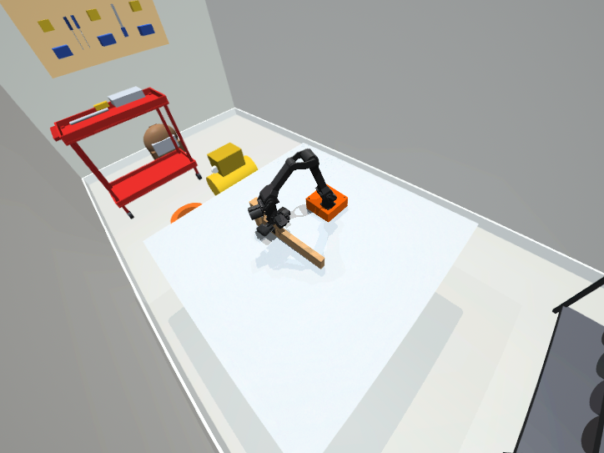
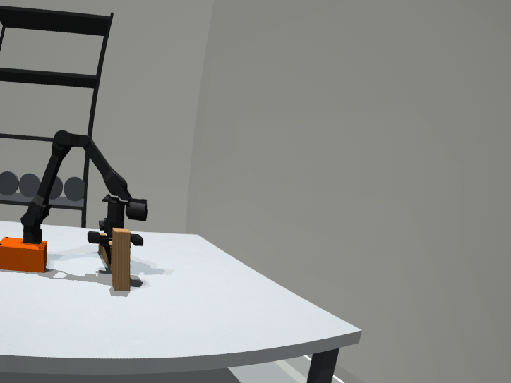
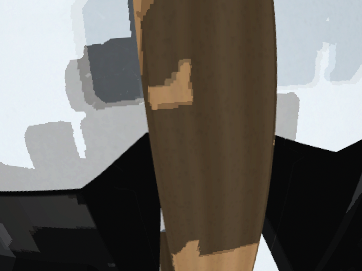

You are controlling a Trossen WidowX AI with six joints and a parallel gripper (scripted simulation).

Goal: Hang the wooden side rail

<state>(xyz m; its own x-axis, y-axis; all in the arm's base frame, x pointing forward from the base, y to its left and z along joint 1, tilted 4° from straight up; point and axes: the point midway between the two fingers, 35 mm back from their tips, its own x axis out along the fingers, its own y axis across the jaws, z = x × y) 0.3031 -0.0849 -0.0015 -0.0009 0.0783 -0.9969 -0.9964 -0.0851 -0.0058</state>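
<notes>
Right now the wooden headboard post is 10 mm ahead of my gripper tip, 130 mm to the right of it and 40 mm above it.
</notes>
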